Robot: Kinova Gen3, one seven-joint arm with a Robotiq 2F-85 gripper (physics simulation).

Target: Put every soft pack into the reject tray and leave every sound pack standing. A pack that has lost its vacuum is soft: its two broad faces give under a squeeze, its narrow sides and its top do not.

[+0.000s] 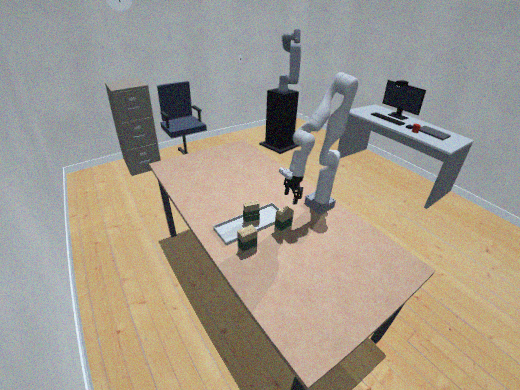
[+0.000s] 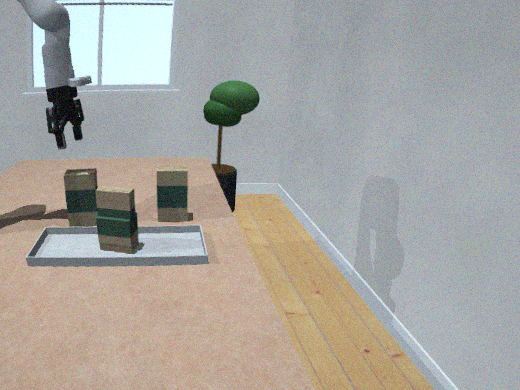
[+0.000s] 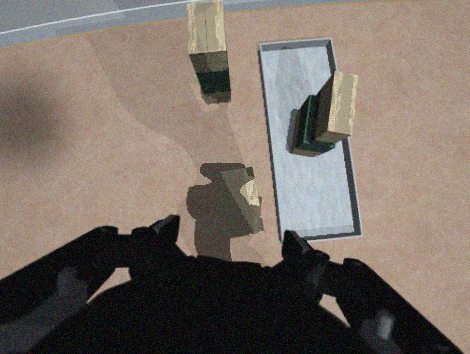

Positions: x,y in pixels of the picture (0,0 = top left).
A reject tray shows in image 1, in image 2 (179,244) and in image 3. The same spot on the reject tray: (image 1: 227,230) is (image 3: 305,71).
